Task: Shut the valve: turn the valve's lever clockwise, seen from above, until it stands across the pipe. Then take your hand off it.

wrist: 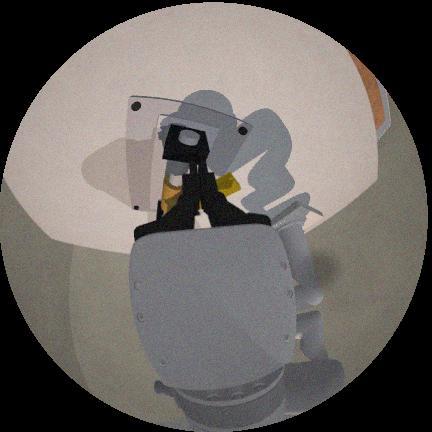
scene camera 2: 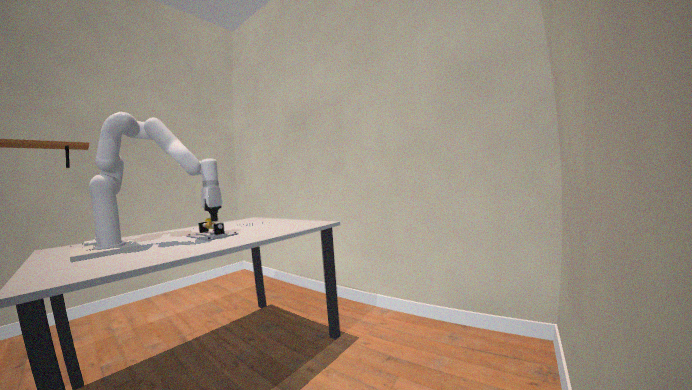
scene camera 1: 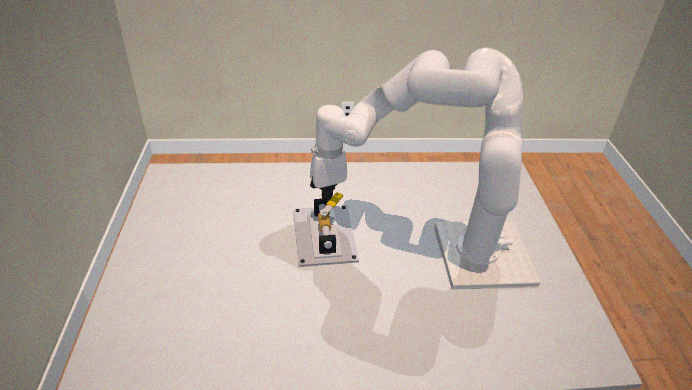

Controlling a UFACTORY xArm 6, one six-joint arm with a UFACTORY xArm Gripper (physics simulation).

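The valve's brass body (scene camera 1: 324, 222) (wrist: 171, 198) sits on a pipe between two black blocks on a pale base plate (scene camera 1: 303, 241) (wrist: 141, 117). Its lever, with a yellow grip (scene camera 1: 334, 200) (scene camera 2: 209, 222) (wrist: 230, 185), points to the back right in scene camera 1. It stands slantwise to the pipe, neither along it nor square across. My gripper (scene camera 1: 325, 201) (scene camera 2: 214, 218) (wrist: 196, 170) is shut and empty, pointing down on the left and far side of the lever, close against it. The lever partly hides the fingertips in scene camera 1, so contact cannot be told.
The near black block (scene camera 1: 327, 244) and the far black block (scene camera 1: 317, 207) (wrist: 171, 150) rise at the pipe's ends, the far one close to my fingers. Bolt heads mark the plate's corners. The arm's base plate (scene camera 1: 515, 272) lies to the right on the pale table (scene camera 1: 200, 300).
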